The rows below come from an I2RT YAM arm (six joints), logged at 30 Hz.
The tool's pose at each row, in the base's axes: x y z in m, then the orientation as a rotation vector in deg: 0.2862, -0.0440, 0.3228, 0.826, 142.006, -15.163; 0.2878, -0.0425, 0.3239, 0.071, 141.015, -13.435; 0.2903, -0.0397, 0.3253, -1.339, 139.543, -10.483; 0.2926, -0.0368, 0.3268, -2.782, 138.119, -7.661; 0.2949, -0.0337, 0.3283, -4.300, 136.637, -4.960; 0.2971, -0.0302, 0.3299, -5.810, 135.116, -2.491
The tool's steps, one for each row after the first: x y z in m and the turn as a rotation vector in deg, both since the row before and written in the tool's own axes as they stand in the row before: -0.0020, 0.0014, -0.0002, -1.357, -1.166, -0.025; -0.0030, 0.0027, 0.0000, -2.391, -1.741, -0.152; -0.0029, 0.0027, 0.0000, -2.341, -1.636, -0.221; -0.0029, 0.0029, 0.0002, -2.301, -1.641, -0.315; -0.0030, 0.0033, 0.0002, -2.158, -1.623, -0.382
